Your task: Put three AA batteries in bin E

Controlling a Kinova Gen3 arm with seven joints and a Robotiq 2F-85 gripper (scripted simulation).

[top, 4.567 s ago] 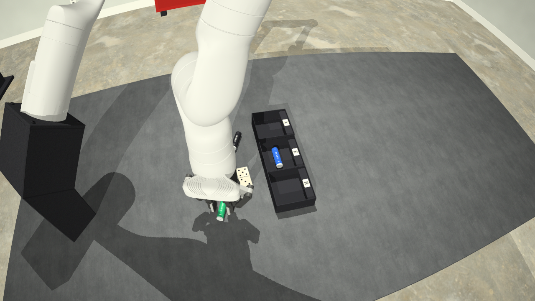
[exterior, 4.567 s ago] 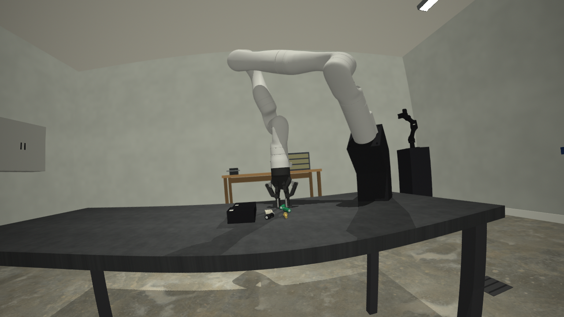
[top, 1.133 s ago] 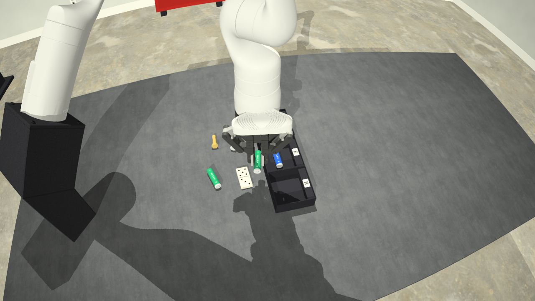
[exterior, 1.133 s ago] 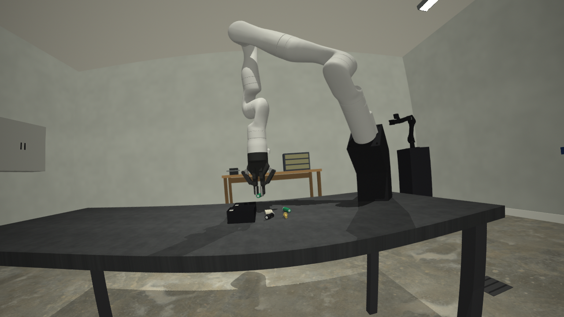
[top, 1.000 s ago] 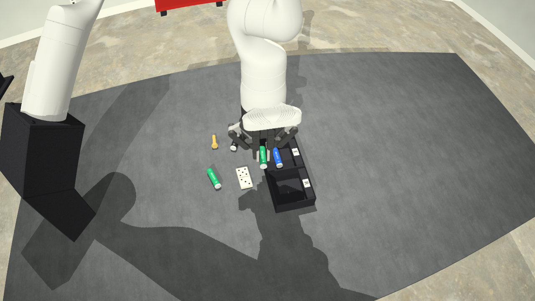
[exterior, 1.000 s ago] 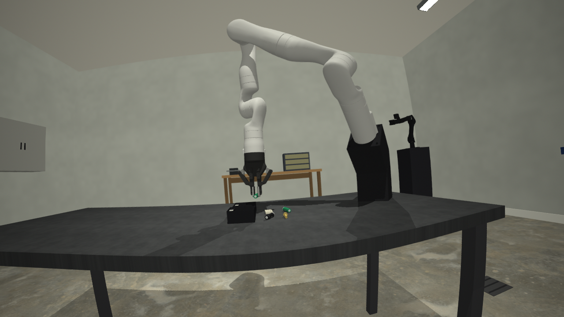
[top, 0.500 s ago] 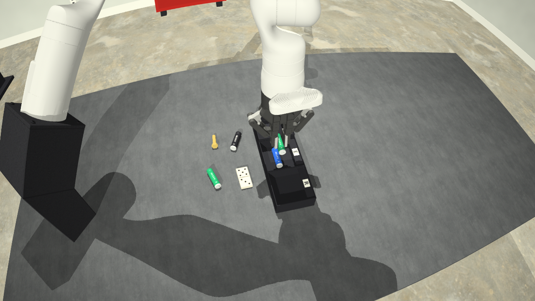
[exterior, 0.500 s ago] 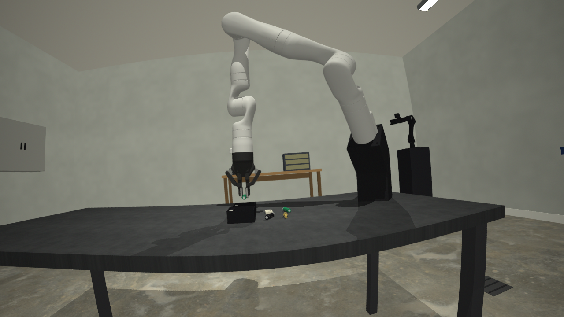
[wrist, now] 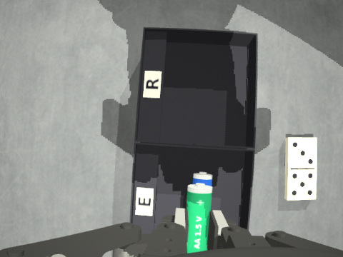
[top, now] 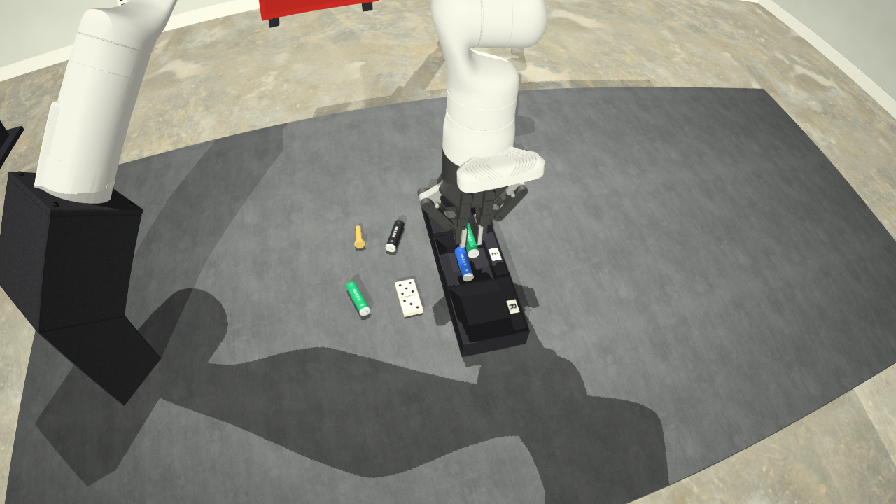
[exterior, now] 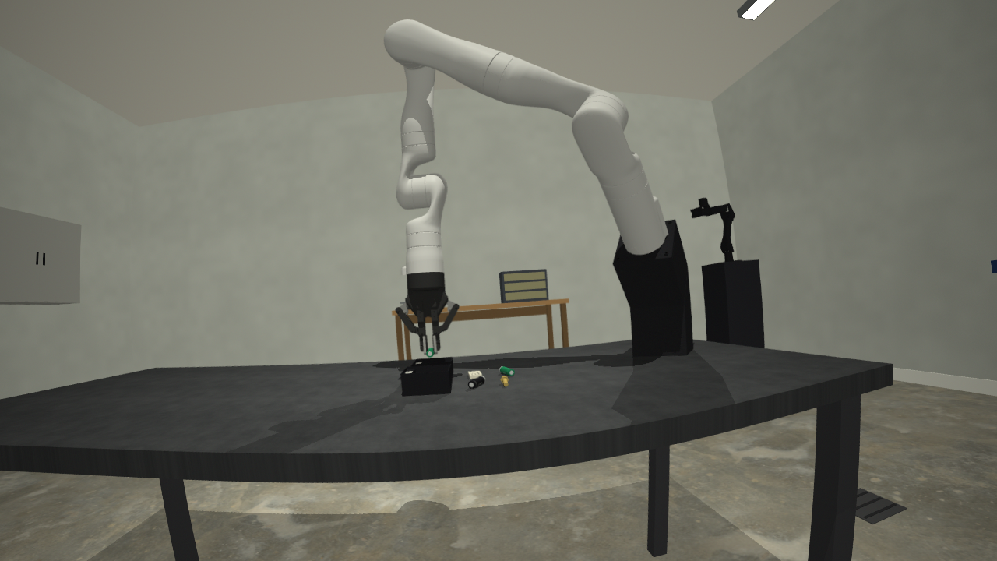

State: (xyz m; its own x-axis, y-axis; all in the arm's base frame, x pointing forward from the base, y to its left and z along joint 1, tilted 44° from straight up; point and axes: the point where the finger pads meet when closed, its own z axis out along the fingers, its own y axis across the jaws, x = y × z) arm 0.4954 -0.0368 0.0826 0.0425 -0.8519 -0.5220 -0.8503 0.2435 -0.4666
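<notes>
Now: the black bin marked E 10 mm to the right of my hand and 60 mm below it. Round my hand: white domino (80 mm behind, 40 mm to the right, 70 mm below); blue AA battery (60 mm below); black AA battery (90 mm behind, 60 mm to the left, 70 mm below).
</notes>
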